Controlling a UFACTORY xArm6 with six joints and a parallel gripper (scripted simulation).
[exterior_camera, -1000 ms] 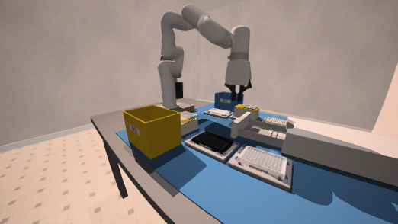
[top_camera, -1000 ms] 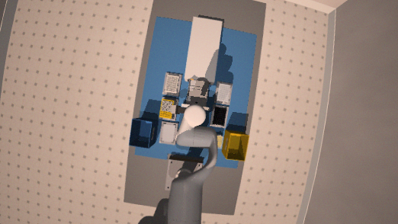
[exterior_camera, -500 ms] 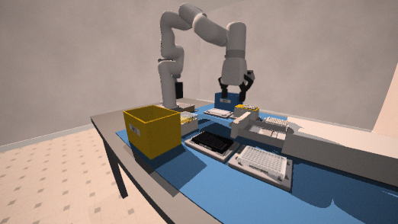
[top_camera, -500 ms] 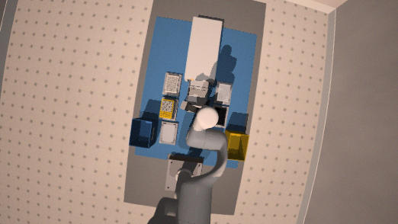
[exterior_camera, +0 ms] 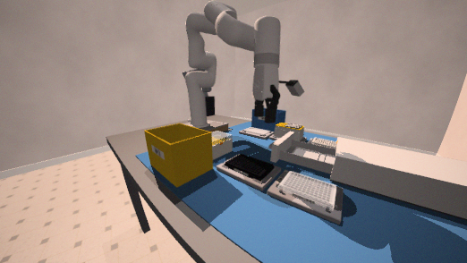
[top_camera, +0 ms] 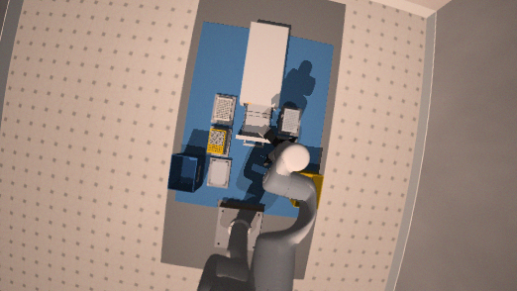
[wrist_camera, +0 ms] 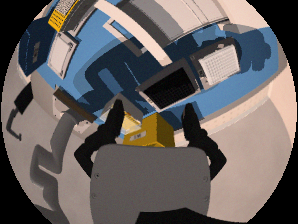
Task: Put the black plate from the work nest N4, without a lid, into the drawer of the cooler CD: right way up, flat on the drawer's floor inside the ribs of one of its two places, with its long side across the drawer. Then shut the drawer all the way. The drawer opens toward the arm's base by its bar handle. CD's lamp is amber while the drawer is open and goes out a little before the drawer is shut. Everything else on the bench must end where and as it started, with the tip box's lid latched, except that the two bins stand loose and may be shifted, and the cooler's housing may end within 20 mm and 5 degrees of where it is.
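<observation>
Now: hand 140 mm above the black plate, 70 mm to the left of it and 10 mm past it. Round my hand: cooler CD 300 mm ahead, 130 mm below, 70 mm to the left; then yellow bin 210 mm behind, 180 mm to the right, 120 mm below; then drawer 170 mm ahead, 130 mm below, 90 mm to the left.
</observation>
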